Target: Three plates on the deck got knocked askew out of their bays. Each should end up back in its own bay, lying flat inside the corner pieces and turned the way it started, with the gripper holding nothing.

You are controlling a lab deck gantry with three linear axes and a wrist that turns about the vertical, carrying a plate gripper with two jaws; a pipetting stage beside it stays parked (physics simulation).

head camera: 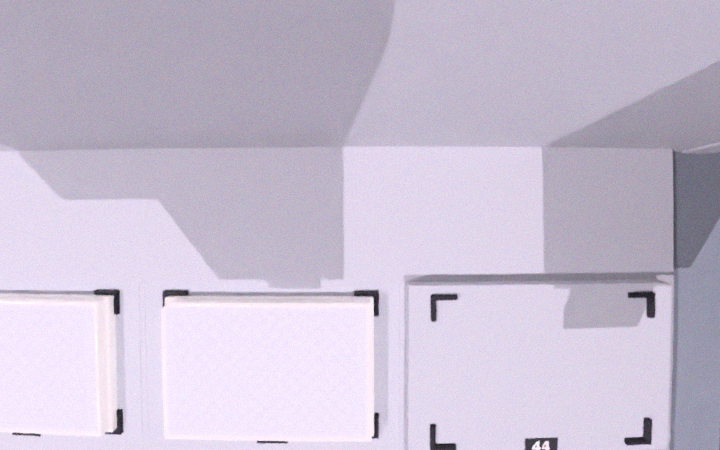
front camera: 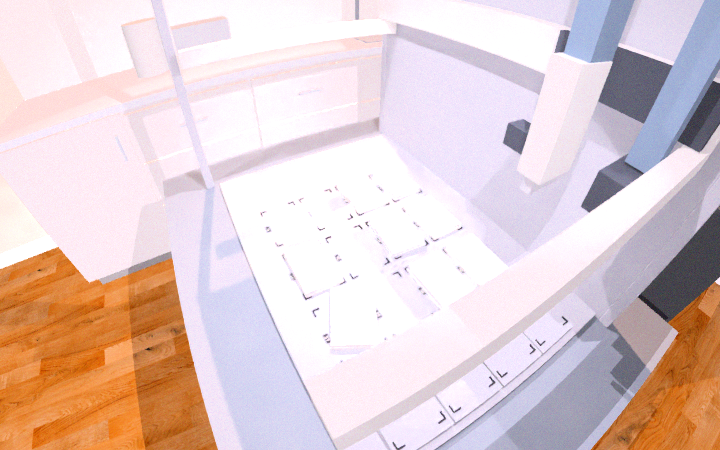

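Seen in the pictures: robot's base, origin of its link: [front camera: 261, 213].
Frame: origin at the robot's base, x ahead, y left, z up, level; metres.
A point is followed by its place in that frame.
In the front camera view, a white plate [front camera: 355, 318] @(x 0.388, y 0.058, z 0.016 m) near the front left of the deck is turned askew across its bay's corner pieces, with its thick front edge showing. Another white plate [front camera: 313, 270] @(x 0.245, y 0.039, z 0.015 m) behind it lies about square to its corner pieces, as does a white plate [front camera: 397, 230] @(x 0.235, y 0.254, z 0.017 m) farther right. In the head camera view, a white plate [head camera: 268, 371] @(x 0.394, y 0.365, z 0.014 m) lies nearly square among its corner pieces. Another plate [head camera: 50, 363] @(x 0.259, y 0.367, z 0.014 m) is cut off by the left edge. Bay 44 [head camera: 541, 366] @(x 0.555, y 0.367, z 0.014 m) holds no plate. Glare hides which other plates are askew. The gripper's jaws do not show in either view.
A broad pale beam [front camera: 467, 318] @(x 0.618, y 0.001, z 0.400 m) crosses above the front of the deck and hides part of it. A white stage body [front camera: 562, 122] @(x 0.474, y 0.330, z 0.384 m) hangs from a blue column at the right. Another blue column [front camera: 671, 100] @(x 0.574, y 0.385, z 0.454 m) and a dark block [front camera: 610, 185] @(x 0.570, y 0.326, z 0.344 m) stand beside it.
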